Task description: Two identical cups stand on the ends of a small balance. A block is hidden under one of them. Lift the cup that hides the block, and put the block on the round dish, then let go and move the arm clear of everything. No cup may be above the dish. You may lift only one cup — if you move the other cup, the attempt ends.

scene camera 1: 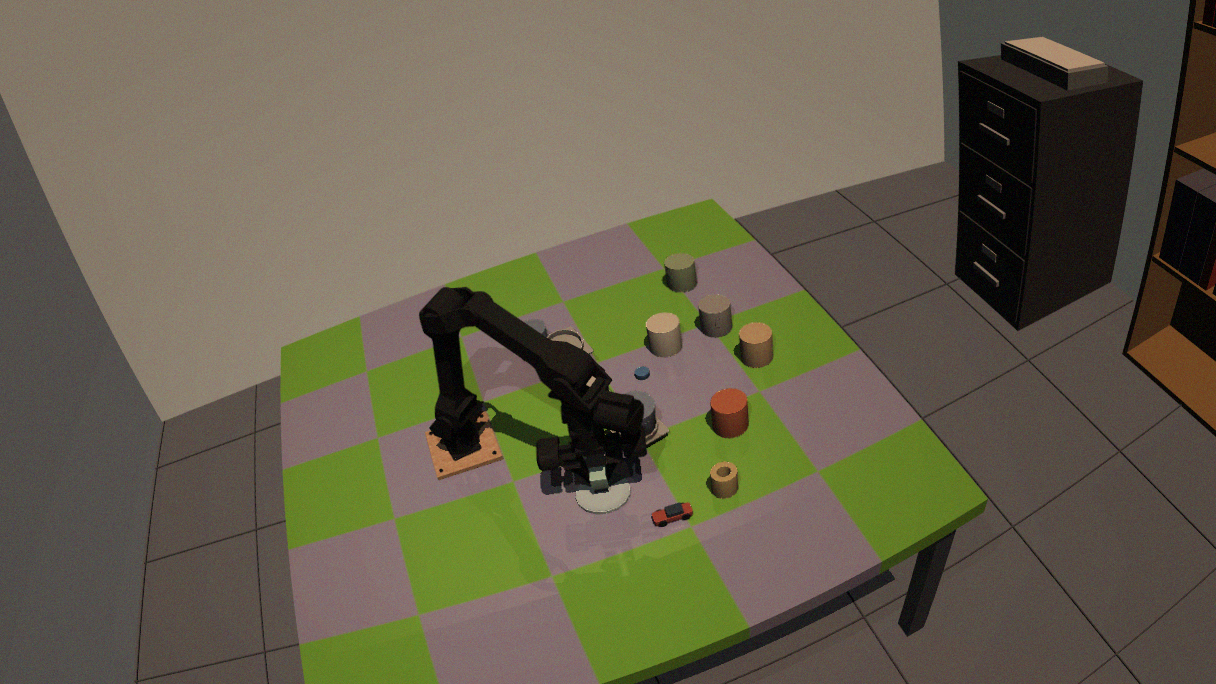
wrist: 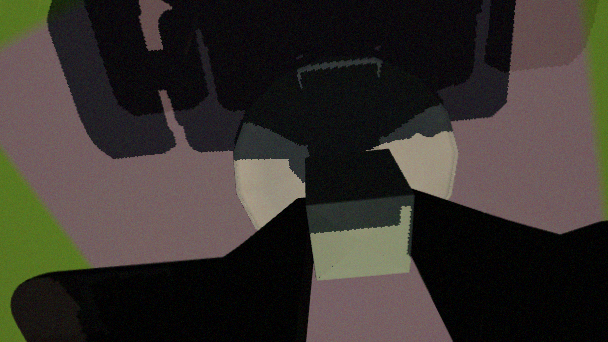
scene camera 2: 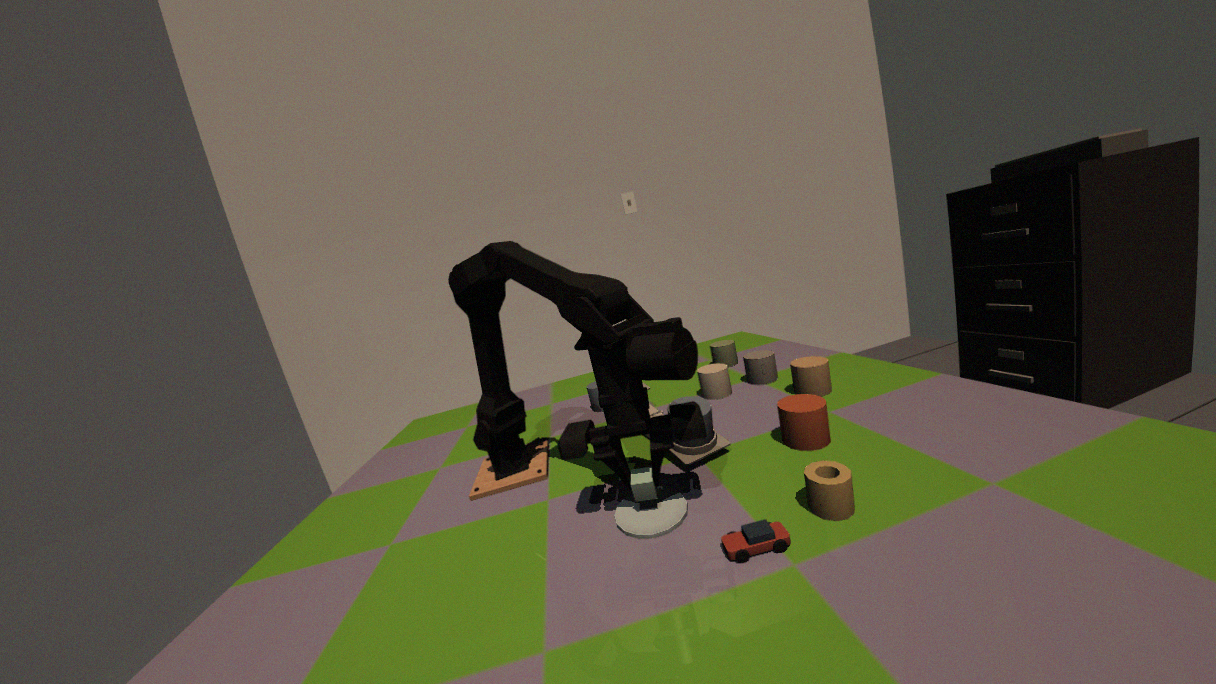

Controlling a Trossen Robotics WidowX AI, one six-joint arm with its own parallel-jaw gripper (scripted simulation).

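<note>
The gripper, visible in scene camera 1 and in the wrist view, holds a pale green block. A tan ring and a red cylinder are part of the scene too, as are a balance and a round pale dish.
</note>
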